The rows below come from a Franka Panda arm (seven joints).
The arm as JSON. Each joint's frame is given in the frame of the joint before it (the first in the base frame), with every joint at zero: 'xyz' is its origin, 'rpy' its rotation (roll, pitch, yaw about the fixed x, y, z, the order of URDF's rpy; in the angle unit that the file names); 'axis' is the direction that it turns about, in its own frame. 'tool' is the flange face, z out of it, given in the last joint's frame.
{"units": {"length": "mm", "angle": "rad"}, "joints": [
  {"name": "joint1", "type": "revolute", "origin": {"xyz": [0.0, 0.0, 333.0], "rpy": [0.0, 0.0, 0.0]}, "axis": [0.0, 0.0, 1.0]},
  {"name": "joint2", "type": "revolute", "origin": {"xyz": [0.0, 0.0, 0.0], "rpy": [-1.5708, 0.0, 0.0]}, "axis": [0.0, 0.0, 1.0]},
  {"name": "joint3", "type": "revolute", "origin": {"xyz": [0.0, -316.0, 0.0], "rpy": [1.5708, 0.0, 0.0]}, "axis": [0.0, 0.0, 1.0]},
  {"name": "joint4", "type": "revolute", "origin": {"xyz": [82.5, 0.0, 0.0], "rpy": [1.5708, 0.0, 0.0]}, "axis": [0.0, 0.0, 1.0]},
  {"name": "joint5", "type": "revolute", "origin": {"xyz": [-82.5, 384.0, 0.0], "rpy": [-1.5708, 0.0, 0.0]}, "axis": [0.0, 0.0, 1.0]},
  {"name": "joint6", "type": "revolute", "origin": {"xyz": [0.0, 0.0, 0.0], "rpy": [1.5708, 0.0, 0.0]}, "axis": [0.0, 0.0, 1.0]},
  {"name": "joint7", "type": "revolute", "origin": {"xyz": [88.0, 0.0, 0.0], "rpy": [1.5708, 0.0, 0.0]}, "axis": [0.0, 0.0, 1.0]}
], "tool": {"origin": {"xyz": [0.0, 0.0, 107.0], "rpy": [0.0, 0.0, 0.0]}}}
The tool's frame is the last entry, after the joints.
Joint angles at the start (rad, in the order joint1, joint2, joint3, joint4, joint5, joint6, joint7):
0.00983 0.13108 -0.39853 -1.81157 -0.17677 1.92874 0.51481
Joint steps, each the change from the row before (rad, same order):
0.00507 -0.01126 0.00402 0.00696 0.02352 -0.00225 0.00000
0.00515 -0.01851 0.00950 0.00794 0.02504 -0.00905 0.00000
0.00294 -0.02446 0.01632 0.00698 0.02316 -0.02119 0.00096
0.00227 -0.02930 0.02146 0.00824 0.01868 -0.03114 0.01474
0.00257 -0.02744 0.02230 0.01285 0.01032 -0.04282 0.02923
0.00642 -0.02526 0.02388 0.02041 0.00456 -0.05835 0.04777
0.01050 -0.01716 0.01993 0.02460 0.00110 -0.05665 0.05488
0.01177 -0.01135 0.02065 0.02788 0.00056 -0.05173 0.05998
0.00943 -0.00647 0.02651 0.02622 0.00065 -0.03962 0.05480
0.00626 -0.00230 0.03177 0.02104 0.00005 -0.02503 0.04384
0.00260 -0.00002 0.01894 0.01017 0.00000 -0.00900 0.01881
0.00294 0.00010 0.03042 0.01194 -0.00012 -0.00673 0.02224
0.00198 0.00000 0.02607 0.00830 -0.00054 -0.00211 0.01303
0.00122 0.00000 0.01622 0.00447 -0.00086 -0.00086 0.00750
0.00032 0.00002 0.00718 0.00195 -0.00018 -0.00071 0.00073
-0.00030 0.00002 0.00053 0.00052 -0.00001 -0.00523 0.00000
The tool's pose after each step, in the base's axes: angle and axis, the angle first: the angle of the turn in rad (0 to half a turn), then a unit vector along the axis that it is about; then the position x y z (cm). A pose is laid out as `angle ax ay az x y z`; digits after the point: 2 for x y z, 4 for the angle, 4 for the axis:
2.9529 0.9133 -0.4072 0.0115 55.24 -22.29 48.10
2.9849 0.9139 -0.4056 0.0190 55.35 -21.35 49.36
3.0172 0.9153 -0.4022 0.0226 55.27 -20.15 50.80
3.0469 0.9152 -0.4023 0.0245 55.02 -18.70 52.47
3.0664 0.9131 -0.4072 0.0224 54.64 -17.24 54.17
3.0773 0.9086 -0.4174 0.0160 54.19 -15.50 55.98
3.0806 0.9027 -0.4301 0.0092 53.84 -13.80 57.58
3.0808 0.8961 -0.4439 0.0041 53.61 -12.02 59.07
3.0802 0.8913 -0.4535 0.0021 53.55 -10.05 60.33
3.0792 0.8896 -0.4568 0.0028 53.65 -7.98 61.25
3.0790 0.8900 -0.4559 0.0042 53.75 -6.80 61.67
3.0800 0.8924 -0.4512 0.0077 53.91 -4.97 62.18
3.0814 0.8956 -0.4447 0.0116 54.02 -3.44 62.56
3.0818 0.8977 -0.4403 0.0140 54.08 -2.49 62.77
3.0820 0.8992 -0.4373 0.0148 54.09 -2.08 62.86
3.0800 0.8992 -0.4373 0.0126 54.04 -2.06 62.84

